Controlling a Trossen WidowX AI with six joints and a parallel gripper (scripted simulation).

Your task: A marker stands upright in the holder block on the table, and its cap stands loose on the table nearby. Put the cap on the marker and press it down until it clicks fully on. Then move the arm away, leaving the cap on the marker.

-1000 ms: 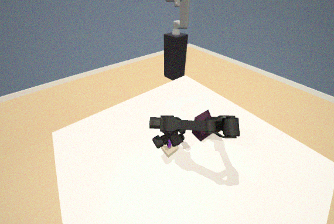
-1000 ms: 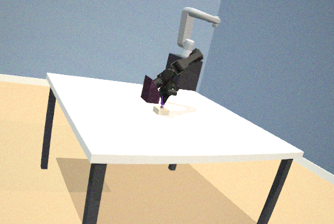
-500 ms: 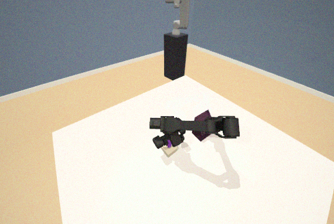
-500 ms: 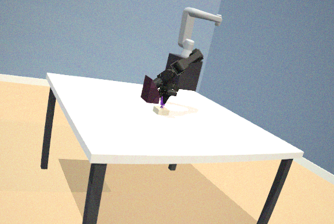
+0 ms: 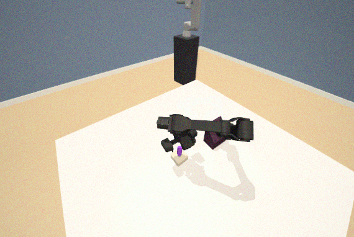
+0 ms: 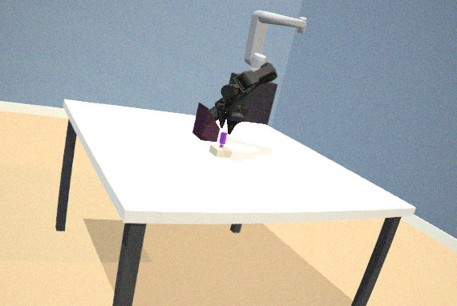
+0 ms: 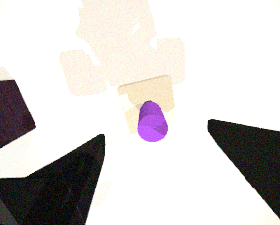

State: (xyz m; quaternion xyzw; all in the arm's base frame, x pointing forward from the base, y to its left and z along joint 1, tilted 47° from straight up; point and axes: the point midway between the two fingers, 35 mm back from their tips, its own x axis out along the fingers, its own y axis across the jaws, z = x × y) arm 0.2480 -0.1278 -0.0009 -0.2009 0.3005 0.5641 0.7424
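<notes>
Now: the purple cap 3 cm below my gripper tip. From my gripper tip the other things lie so: cream holder block (9 cm below).
</notes>
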